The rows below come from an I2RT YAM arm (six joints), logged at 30 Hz.
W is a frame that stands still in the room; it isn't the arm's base.
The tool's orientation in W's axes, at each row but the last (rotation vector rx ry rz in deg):
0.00, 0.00, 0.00
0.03, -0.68, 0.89
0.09, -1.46, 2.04
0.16, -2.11, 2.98
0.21, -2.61, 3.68
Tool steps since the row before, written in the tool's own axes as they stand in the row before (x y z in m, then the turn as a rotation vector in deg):
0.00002, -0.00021, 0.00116, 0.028, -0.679, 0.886
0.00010, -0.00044, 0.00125, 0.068, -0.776, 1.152
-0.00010, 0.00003, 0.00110, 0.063, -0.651, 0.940
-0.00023, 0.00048, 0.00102, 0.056, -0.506, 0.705
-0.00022, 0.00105, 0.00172, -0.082, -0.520, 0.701
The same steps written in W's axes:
0.00002, -0.00021, 0.00116, 0.028, -0.679, 0.886
0.00009, -0.00044, 0.00125, 0.066, -0.776, 1.152
-0.00013, 0.00002, 0.00110, 0.062, -0.650, 0.941
-0.00029, 0.00046, 0.00101, 0.056, -0.505, 0.706
-0.00036, 0.00102, 0.00171, -0.080, -0.528, 0.695

